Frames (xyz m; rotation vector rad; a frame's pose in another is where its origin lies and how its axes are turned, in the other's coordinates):
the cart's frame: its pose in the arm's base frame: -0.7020 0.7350 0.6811 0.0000 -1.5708 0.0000
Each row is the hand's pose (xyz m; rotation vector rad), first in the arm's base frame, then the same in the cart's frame.
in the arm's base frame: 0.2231 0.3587 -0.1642 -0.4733 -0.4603 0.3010
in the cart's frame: -0.8453 -0.3763 -0.9251 -0.1269 1.0686 0.5702
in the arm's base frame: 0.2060 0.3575 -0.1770 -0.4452 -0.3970 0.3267
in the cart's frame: -0.8581 -0.3775 -0.9080 -0.0880 1.1328 0.5733
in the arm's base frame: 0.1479 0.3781 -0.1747 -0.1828 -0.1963 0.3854
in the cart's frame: -0.8558 -0.3569 -0.8499 0.1547 1.3493 0.4339
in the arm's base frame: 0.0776 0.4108 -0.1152 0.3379 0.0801 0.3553
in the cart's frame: -0.7963 -0.3242 -0.7796 0.5495 1.6160 0.0138
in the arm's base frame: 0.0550 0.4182 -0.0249 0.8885 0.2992 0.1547
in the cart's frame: -0.7060 -0.3168 -0.7570 0.8488 1.7465 -0.5971
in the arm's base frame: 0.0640 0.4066 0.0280 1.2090 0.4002 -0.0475
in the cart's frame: -0.6531 -0.3284 -0.7660 0.9539 1.7427 -1.0320
